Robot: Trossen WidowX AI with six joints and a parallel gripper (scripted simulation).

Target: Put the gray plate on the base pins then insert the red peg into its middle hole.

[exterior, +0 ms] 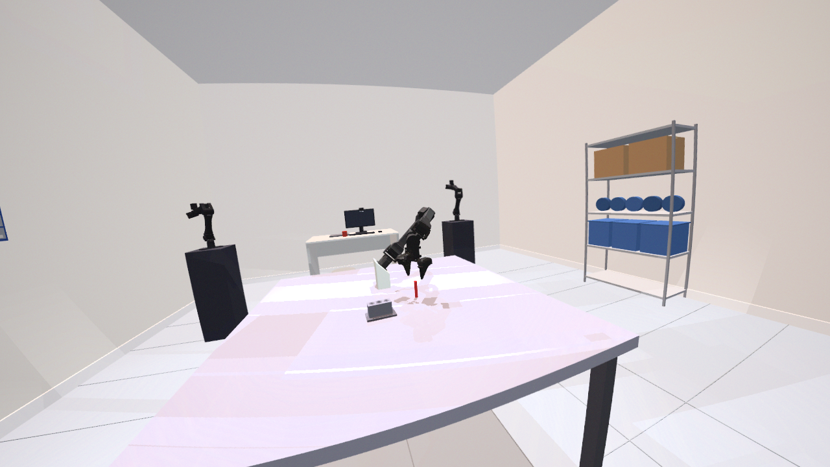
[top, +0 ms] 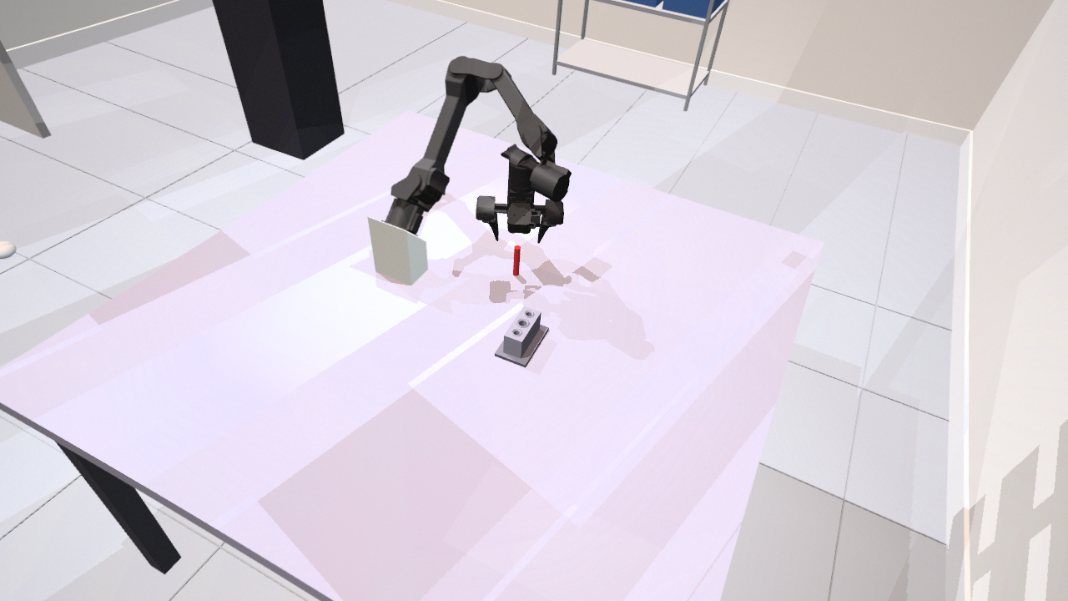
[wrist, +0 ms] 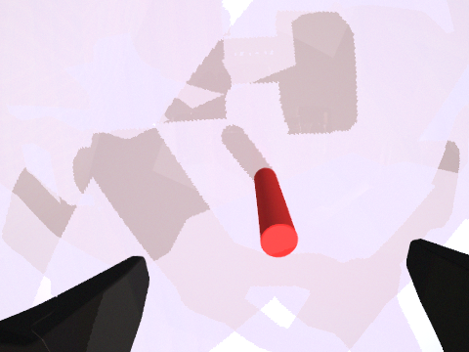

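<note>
Now: gripper tip 6 cm above the red peg. The rest, counted from my gripper tip: gray plate (19 cm to the right, 11 cm ahead, 5 cm below); gray base (19 cm to the right, 11 cm ahead, 9 cm below).
</note>
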